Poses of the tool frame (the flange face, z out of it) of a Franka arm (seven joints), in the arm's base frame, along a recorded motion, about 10 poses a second.
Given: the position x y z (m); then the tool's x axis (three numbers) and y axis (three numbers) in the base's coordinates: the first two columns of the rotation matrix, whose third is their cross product.
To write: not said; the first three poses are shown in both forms.
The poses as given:
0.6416 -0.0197 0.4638 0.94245 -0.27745 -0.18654 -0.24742 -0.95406 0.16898
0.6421 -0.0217 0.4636 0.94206 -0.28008 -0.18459 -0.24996 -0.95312 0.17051
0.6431 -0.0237 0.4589 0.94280 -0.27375 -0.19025 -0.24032 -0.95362 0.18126
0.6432 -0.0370 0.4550 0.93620 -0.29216 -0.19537 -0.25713 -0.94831 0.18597
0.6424 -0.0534 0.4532 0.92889 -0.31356 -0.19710 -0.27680 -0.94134 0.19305
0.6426 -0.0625 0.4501 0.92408 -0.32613 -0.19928 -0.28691 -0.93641 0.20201
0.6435 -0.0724 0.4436 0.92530 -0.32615 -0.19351 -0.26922 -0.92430 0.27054
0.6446 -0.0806 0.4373 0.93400 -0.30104 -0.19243 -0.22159 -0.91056 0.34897
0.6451 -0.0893 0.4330 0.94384 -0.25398 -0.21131 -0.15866 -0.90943 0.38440
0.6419 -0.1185 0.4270 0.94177 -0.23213 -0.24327 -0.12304 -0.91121 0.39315
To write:
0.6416 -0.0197 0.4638 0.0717 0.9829 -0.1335 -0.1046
0.6421 -0.0217 0.4636 0.0725 0.9827 -0.1348 -0.1039
0.6431 -0.0237 0.4589 0.0780 0.9825 -0.1308 -0.1072
0.6432 -0.0370 0.4550 0.0790 0.9807 -0.1400 -0.1109
0.6424 -0.0534 0.4532 0.0812 0.9787 -0.1508 -0.1132
0.6426 -0.0625 0.4501 0.0848 0.9772 -0.1568 -0.1156
0.6435 -0.0724 0.4436 0.1204 0.9737 -0.1529 -0.1183
0.6446 -0.0806 0.4373 0.1630 0.9698 -0.1347 -0.1219
0.6451 -0.0893 0.4330 0.1842 0.9685 -0.1065 -0.1294
0.6419 -0.1185 0.4270 0.1896 0.9669 -0.0918 -0.1438

